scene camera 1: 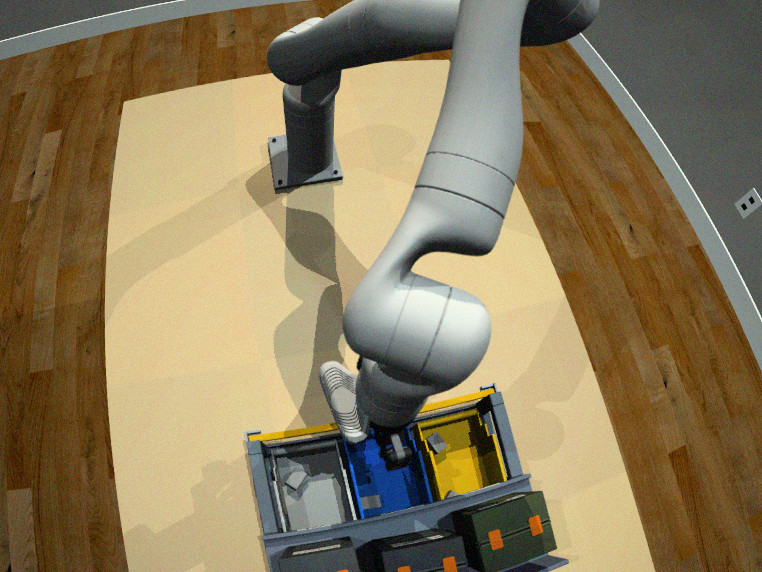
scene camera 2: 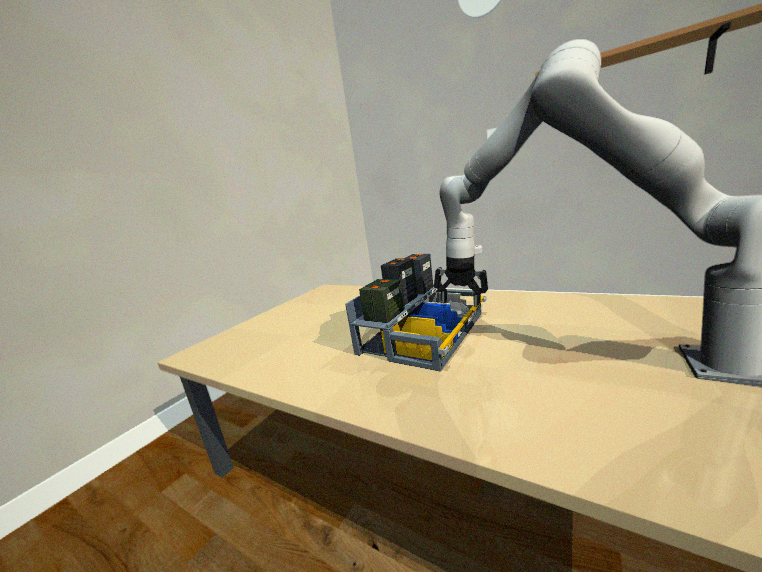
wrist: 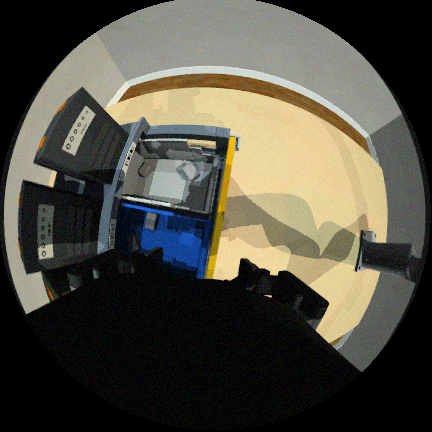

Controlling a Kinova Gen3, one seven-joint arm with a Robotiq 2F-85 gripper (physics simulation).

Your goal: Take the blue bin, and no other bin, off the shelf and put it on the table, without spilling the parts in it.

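Places are measured from the arm's base along level axes (x up, y right, z ahead), in millimetres.
Pixels of known places: gripper, fingertip midpoint: (scene camera 2: 460, 304) (wrist: 200, 262); arm's base, link origin: (scene camera 1: 310, 156) (scene camera 2: 733, 363) (wrist: 366, 254).
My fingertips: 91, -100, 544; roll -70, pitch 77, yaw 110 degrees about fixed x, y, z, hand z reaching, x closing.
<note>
For each thing: its top centre in the pictures, then the offset to it from my fingertips, as dx, dy, dz. Level surfaces: height alone.
- blue bin, top centre: (scene camera 1: 390, 481) (wrist: 143, 244) (scene camera 2: 433, 309) -24, -17, +83
- small grey part, top centre: (scene camera 1: 370, 502) (wrist: 149, 220) -81, +8, +113
- table, surface height: dx -105
- grey bin, top centre: (scene camera 1: 314, 499) (wrist: 155, 167) (scene camera 2: 444, 297) -24, +90, +106
- yellow rail, top centre: (wrist: 212, 258) (scene camera 1: 376, 418) (scene camera 2: 464, 317) -40, -3, -13
- green case, top centre: (scene camera 1: 516, 532) (scene camera 2: 379, 283) +94, -148, +165
The blue bin (scene camera 1: 400, 491) (scene camera 2: 438, 315) (wrist: 175, 242) stands in the middle bay of the shelf (scene camera 1: 258, 486) (scene camera 2: 436, 358) (wrist: 187, 131), between the grey and yellow bins. A small grey part (scene camera 1: 371, 501) (wrist: 151, 220) lies in it. My gripper (scene camera 2: 460, 299) (wrist: 200, 262) is open and empty, pointing down above the shelf's front bays. In the wrist view one finger shows over the blue bin and the other past the yellow front rail. In scene view 1 the arm hides part of the gripper and of the blue bin. The table (scene camera 1: 184, 307) (scene camera 2: 553, 431) (wrist: 275, 160) carries the shelf.
The grey bin (scene camera 1: 316, 504) (wrist: 167, 187) and yellow bin (scene camera 1: 464, 471) (scene camera 2: 415, 338) stand either side. The yellow rail (scene camera 1: 292, 433) (wrist: 223, 200) runs along the front. A green case (scene camera 1: 507, 532) (scene camera 2: 380, 301) and two dark cases (scene camera 1: 421, 549) (wrist: 85, 142) stand on the raised rear board.
</note>
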